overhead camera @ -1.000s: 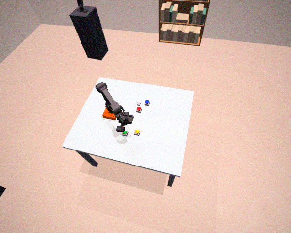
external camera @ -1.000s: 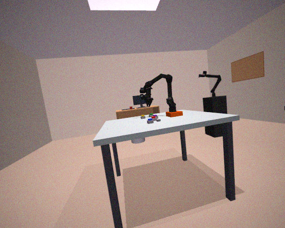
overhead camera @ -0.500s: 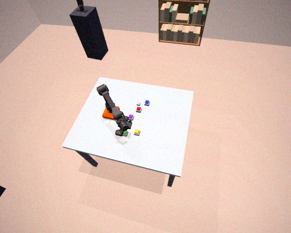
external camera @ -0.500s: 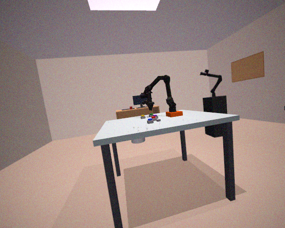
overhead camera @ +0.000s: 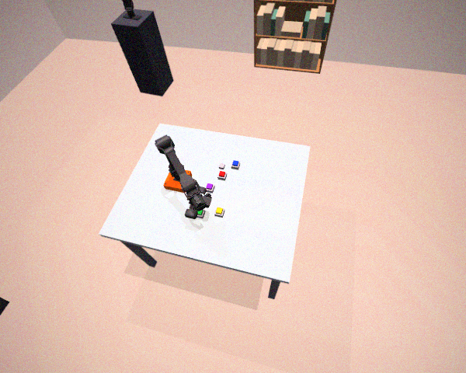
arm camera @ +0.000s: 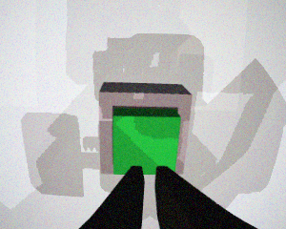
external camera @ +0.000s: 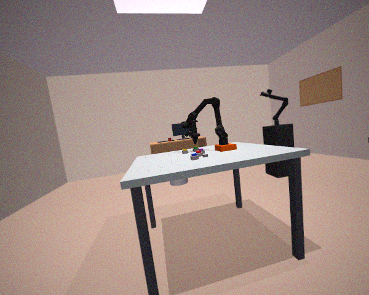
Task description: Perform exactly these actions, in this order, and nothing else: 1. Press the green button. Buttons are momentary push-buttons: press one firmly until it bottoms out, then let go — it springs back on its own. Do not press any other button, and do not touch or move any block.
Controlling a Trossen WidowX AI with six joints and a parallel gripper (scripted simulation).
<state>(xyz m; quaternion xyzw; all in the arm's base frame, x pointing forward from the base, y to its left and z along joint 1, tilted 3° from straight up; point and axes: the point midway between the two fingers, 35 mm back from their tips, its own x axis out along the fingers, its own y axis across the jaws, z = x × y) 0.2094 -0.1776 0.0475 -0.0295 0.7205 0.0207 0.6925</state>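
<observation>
Now: the green button 30 mm below my gripper tip. Also, from my gripper tip: yellow button: 110 mm ahead, 40 mm to the left, 30 mm below; then purple button: 10 mm behind, 180 mm to the left, 30 mm below; then red button: 30 mm ahead, 280 mm to the left, 30 mm below.
</observation>
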